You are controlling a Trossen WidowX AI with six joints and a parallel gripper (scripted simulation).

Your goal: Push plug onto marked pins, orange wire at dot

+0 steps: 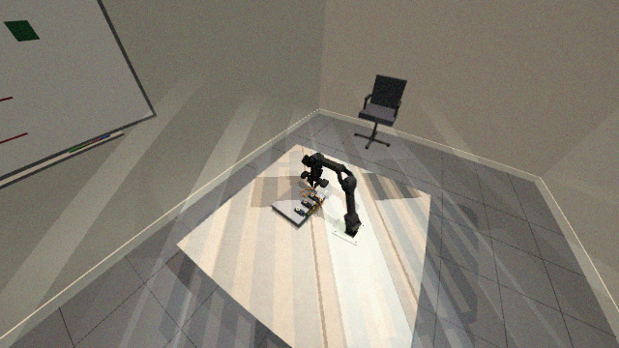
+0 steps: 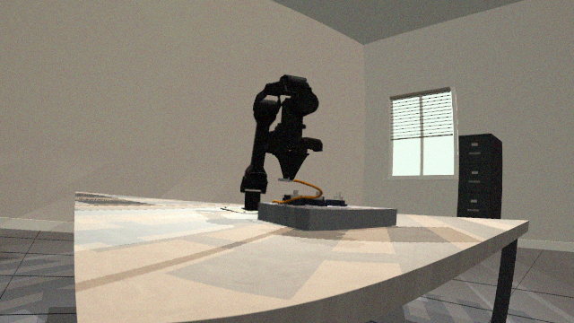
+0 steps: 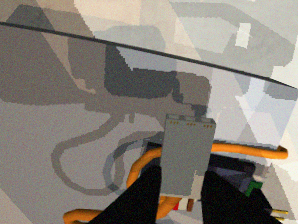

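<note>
My gripper tip is 8 cm to the right of the yellow band, 8 cm past it and 4 cm above it. The rest, counted from my gripper tip: grey holder (11 cm to the left, 9 cm below, 8 cm ahead); then dark servo (11 cm to the left, 6 cm below, 3 cm behind).
</note>
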